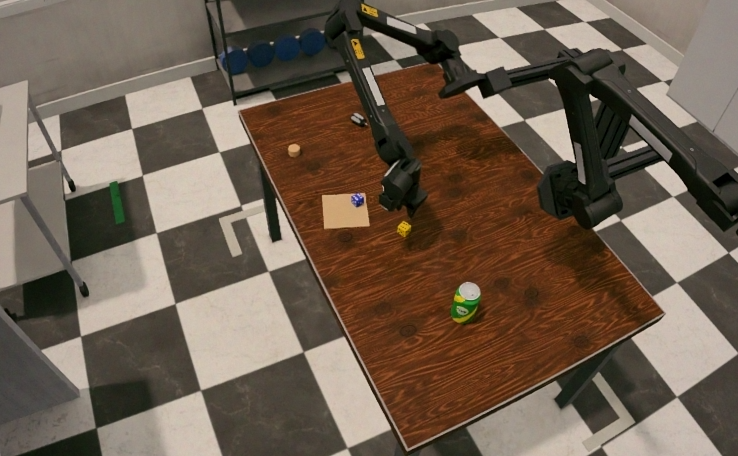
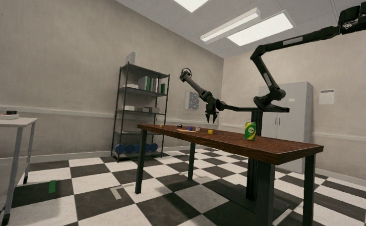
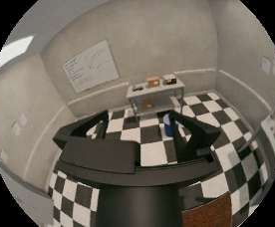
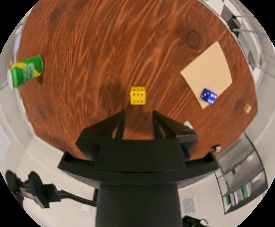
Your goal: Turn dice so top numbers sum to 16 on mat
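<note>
Now: right hand 8 cm above the yellow die. Round my right hand: tan mat 15 cm to the right, 13 cm ahead, 9 cm below; blue die 17 cm to the right, 8 cm below, 8 cm ahead; white die 19 cm to the right, 8 cm below, 4 cm behind.
</note>
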